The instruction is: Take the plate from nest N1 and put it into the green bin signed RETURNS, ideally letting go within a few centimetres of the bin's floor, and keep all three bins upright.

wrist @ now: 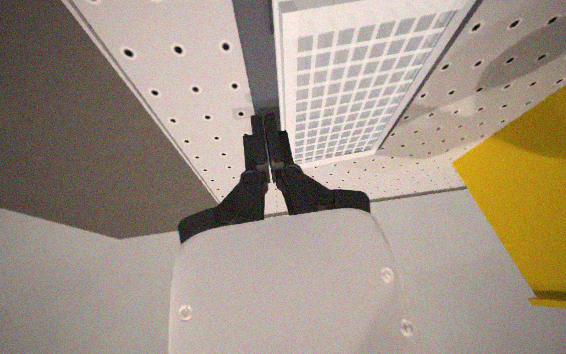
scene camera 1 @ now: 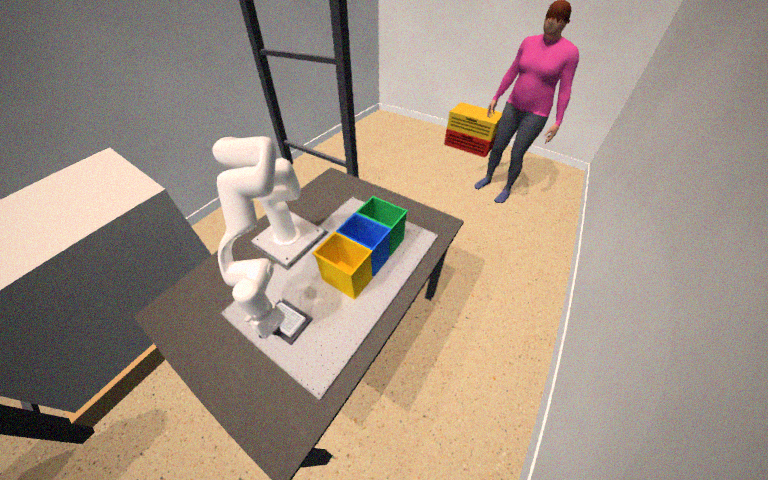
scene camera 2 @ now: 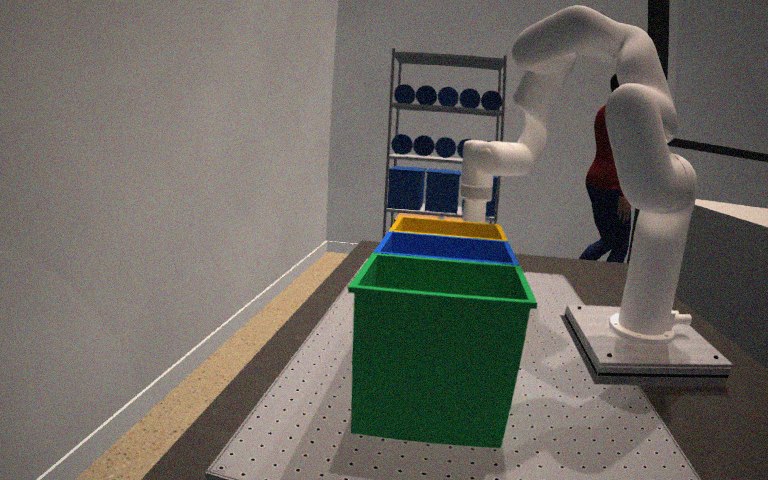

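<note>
A white plate with a grid of square wells (scene camera 1: 292,318) (wrist: 350,85) lies in a dark, low nest (scene camera 1: 293,337) (wrist: 256,55); no N1 sign is legible. My gripper (wrist: 263,127) is shut with nothing between its fingers. Its fingertips are at the nest's dark strip, beside the plate's long edge; their exact height is unclear. In scene camera 2 the fingers are hidden behind the bins. The green bin (scene camera 1: 398,232) (scene camera 2: 430,367) stands upright at the far end of the bin row. The blue bin (scene camera 1: 381,254) (scene camera 2: 441,247) and yellow bin (scene camera 1: 345,277) (scene camera 2: 453,228) (wrist: 530,200) also stand upright.
The perforated board (scene camera 1: 339,362) (scene camera 2: 283,396) (wrist: 200,65) lies on the brown table (scene camera 1: 226,396). The blue bin is between the green and yellow bins; the yellow one is nearest the nest. People in pink (scene camera 1: 549,73) and red (scene camera 2: 603,152) stand beyond the table.
</note>
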